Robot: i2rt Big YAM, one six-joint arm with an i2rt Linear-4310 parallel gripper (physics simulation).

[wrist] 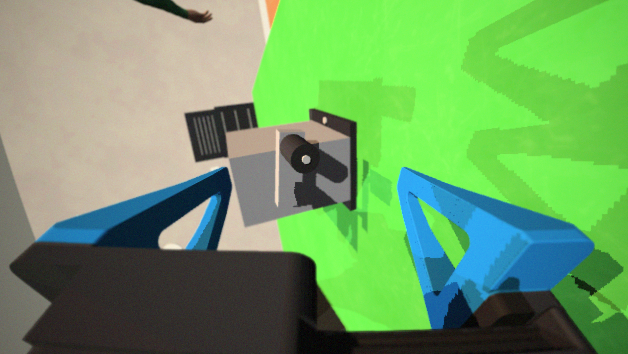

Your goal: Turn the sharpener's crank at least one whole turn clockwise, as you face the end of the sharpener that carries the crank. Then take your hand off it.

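Frame: origin at the arm's base, x ahead, y left, z up, level; metres.
Seen in the pictures: gripper, fingertip midpoint: (314, 176).
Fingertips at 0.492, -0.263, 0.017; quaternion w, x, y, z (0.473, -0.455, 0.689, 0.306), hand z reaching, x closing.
Observation:
Offsets run from my fingertips to a thing's top centre, as dx, dy, dz. "pt": to the spot under its first point. Level surfaces: height alone.
The sharpener {pt -0.024, +0.103, +0.028} (254, 187) is a box with a grey end face and a tan upper side, attached to a dark plate {pt -0.029, +0.104, -0.079} (353, 170) on its right. Its crank has a light, flat arm (285, 175) across the grey end face. A dark round knob {+0.007, +0.055, +0.003} (299, 152) with a pale centre sits near the arm's upper end in the view and points toward the camera. My gripper (314, 176) is wide open. Its blue fingertips stand apart to the left and right of the knob, and neither touches it. The lower part of the crank arm is partly in shadow.
The sharpener is over the left edge of a bright green surface {dz -0.083} (310, 45), which carries the shadows of the arm and fingers. Dark slatted panels (206, 134) lie beyond it on the pale floor (125, 100). A hand with a green sleeve (199, 16) shows at the top left.

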